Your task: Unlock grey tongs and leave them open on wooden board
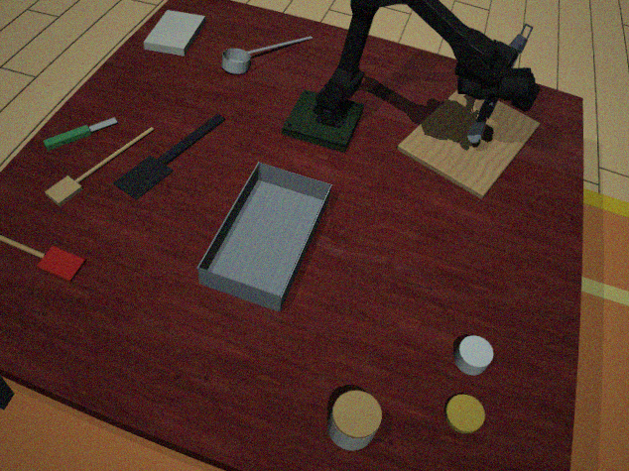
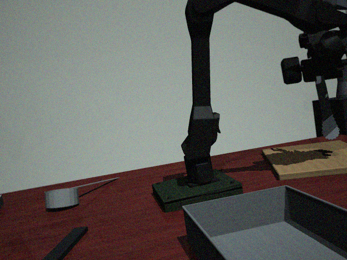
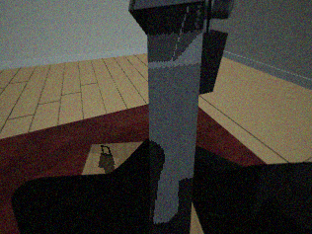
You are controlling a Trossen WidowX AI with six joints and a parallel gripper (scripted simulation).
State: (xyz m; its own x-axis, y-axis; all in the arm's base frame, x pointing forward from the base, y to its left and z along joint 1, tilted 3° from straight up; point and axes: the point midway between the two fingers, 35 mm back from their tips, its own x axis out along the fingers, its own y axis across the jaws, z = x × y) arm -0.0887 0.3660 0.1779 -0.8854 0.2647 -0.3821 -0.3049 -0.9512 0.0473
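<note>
Now: gripper tip 1 cm past the wooden board, 2 cm to the left of it and 20 cm above it. Round my gripper tip: grey block: 6 cm behind, 91 cm to the right, 20 cm below; then black spatula: 39 cm ahead, 67 cm to the right, 21 cm below; then roasting tin: 51 cm ahead, 37 cm to the right, 18 cm below.
</note>
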